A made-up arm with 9 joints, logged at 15 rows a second.
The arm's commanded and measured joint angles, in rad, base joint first. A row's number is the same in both.
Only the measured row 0 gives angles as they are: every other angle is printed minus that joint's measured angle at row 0.
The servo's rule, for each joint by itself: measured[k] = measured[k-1] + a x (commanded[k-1-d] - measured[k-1]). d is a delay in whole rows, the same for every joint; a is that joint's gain. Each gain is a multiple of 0.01, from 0.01 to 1. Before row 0 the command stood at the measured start. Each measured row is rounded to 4 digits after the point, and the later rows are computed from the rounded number. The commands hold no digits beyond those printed.
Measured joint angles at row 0: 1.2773 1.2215 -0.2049 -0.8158 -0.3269 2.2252 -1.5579 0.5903 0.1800
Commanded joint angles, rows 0 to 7: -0.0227 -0.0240 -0.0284 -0.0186 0.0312 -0.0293 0.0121 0.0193 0.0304; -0.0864 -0.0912 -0.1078 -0.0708 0.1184 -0.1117 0.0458 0.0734 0.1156; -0.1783 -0.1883 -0.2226 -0.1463 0.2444 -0.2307 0.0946 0.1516 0.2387; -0.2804 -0.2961 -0.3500 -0.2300 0.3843 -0.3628 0.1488 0.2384 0.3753; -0.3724 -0.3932 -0.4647 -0.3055 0.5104 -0.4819 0.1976 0.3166 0.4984; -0.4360 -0.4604 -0.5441 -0.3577 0.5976 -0.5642 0.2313 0.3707 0.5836; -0.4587 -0.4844 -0.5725 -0.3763 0.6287 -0.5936 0.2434 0.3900 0.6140; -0.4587 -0.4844 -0.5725 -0.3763 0.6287 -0.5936 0.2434 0.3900 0.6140
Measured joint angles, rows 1 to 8: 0.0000 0.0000 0.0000 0.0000 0.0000 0.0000 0.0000 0.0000 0.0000; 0.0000 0.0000 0.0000 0.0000 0.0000 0.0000 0.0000 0.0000 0.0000; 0.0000 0.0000 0.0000 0.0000 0.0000 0.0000 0.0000 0.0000 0.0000; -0.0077 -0.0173 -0.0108 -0.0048 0.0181 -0.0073 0.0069 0.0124 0.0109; -0.0345 -0.0705 -0.0477 -0.0220 0.0763 -0.0334 0.0291 0.0514 0.0486; -0.0834 -0.1553 -0.1142 -0.0543 0.1738 -0.0827 0.0664 0.1155 0.1170; -0.1504 -0.2567 -0.2038 -0.1000 0.2959 -0.1527 0.1134 0.1942 0.2100; -0.2259 -0.3550 -0.3029 -0.1534 0.4203 -0.2350 0.1614 0.2725 0.3138
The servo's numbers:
d 3
a 0.34 0.72 0.38 0.26 0.58 0.25 0.57 0.64 0.36

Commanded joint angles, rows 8 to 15: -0.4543 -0.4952 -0.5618 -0.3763 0.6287 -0.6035 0.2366 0.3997 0.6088; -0.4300 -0.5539 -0.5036 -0.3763 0.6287 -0.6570 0.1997 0.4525 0.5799; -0.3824 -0.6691 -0.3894 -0.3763 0.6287 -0.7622 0.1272 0.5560 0.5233; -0.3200 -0.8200 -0.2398 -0.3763 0.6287 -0.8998 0.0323 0.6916 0.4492; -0.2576 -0.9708 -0.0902 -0.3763 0.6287 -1.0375 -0.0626 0.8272 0.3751; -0.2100 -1.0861 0.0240 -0.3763 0.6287 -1.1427 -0.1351 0.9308 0.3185; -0.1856 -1.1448 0.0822 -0.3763 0.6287 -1.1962 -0.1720 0.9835 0.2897; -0.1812 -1.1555 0.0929 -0.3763 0.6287 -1.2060 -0.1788 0.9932 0.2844
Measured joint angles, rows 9 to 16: -0.2973 -0.4309 -0.3946 -0.2065 0.5231 -0.3173 0.2012 0.3353 0.4109; -0.3522 -0.4694 -0.4622 -0.2506 0.5843 -0.3864 0.2253 0.3703 0.4840; -0.3884 -0.4802 -0.5041 -0.2833 0.6101 -0.4382 0.2356 0.3829 0.5308; -0.4108 -0.4910 -0.5260 -0.3075 0.6209 -0.4795 0.2362 0.3937 0.5589; -0.4173 -0.5363 -0.5175 -0.3254 0.6254 -0.5239 0.2154 0.4313 0.5665; -0.4054 -0.6319 -0.4688 -0.3386 0.6273 -0.5835 0.1651 0.5111 0.5509; -0.3764 -0.7673 -0.3818 -0.3484 0.6281 -0.6626 0.0894 0.6266 0.5143; -0.3360 -0.9138 -0.2710 -0.3557 0.6284 -0.7563 0.0028 0.7550 0.4642
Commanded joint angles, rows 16 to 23: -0.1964 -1.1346 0.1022 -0.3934 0.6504 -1.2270 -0.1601 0.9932 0.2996; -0.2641 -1.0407 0.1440 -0.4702 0.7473 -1.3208 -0.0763 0.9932 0.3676; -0.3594 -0.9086 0.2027 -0.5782 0.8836 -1.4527 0.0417 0.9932 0.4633; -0.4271 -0.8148 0.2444 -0.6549 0.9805 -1.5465 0.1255 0.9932 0.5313; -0.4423 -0.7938 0.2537 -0.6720 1.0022 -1.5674 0.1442 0.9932 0.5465; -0.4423 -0.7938 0.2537 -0.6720 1.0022 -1.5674 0.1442 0.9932 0.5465; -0.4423 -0.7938 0.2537 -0.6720 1.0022 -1.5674 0.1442 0.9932 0.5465; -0.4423 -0.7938 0.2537 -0.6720 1.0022 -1.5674 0.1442 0.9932 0.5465
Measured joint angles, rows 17 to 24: -0.2932 -1.0379 -0.1589 -0.3611 0.6286 -0.8529 -0.0758 0.8675 0.4117; -0.2566 -1.1149 -0.0673 -0.3651 0.6287 -0.9387 -0.1306 0.9417 0.3678; -0.2310 -1.1441 -0.0064 -0.3680 0.6287 -1.0055 -0.1581 0.9747 0.3378; -0.2192 -1.1373 0.0349 -0.3746 0.6413 -1.0609 -0.1592 0.9865 0.3240; -0.2345 -1.0677 0.0764 -0.3995 0.7028 -1.1259 -0.1119 0.9908 0.3397; -0.2770 -0.9531 0.1244 -0.4460 0.8077 -1.2076 -0.0243 0.9923 0.3842; -0.3280 -0.8535 0.1700 -0.5003 0.9079 -1.2923 0.0611 0.9929 0.4372; -0.3669 -0.8105 0.2018 -0.5449 0.9626 -1.3611 0.1085 0.9931 0.4765
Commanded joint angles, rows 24 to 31: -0.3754 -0.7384 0.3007 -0.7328 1.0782 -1.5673 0.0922 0.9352 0.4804; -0.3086 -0.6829 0.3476 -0.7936 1.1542 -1.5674 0.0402 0.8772 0.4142; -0.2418 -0.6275 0.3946 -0.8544 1.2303 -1.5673 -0.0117 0.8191 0.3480; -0.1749 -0.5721 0.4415 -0.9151 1.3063 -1.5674 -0.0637 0.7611 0.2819; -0.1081 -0.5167 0.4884 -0.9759 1.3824 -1.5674 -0.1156 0.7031 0.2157; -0.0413 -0.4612 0.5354 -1.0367 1.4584 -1.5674 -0.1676 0.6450 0.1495; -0.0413 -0.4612 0.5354 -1.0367 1.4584 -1.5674 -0.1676 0.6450 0.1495; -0.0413 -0.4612 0.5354 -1.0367 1.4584 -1.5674 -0.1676 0.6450 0.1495
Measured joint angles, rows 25 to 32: -0.3925 -0.7985 0.2215 -0.5779 0.9856 -1.4127 0.1288 0.9932 0.5017; -0.4094 -0.7951 0.2337 -0.6024 0.9952 -1.4514 0.1376 0.9932 0.5178; -0.4206 -0.7942 0.2413 -0.6205 0.9993 -1.4804 0.1414 0.9932 0.5281; -0.4052 -0.7540 0.2639 -0.6497 1.0451 -1.5021 0.1134 0.9561 0.5109; -0.3724 -0.7028 0.2957 -0.6871 1.1084 -1.5184 0.0717 0.9056 0.4761; -0.3280 -0.6486 0.3333 -0.7306 1.1791 -1.5306 0.0242 0.8502 0.4300; -0.2759 -0.5935 0.3744 -0.7786 1.2529 -1.5398 -0.0259 0.7932 0.3767; -0.2188 -0.5382 0.4177 -0.8299 1.3280 -1.5467 -0.0770 0.7355 0.3187
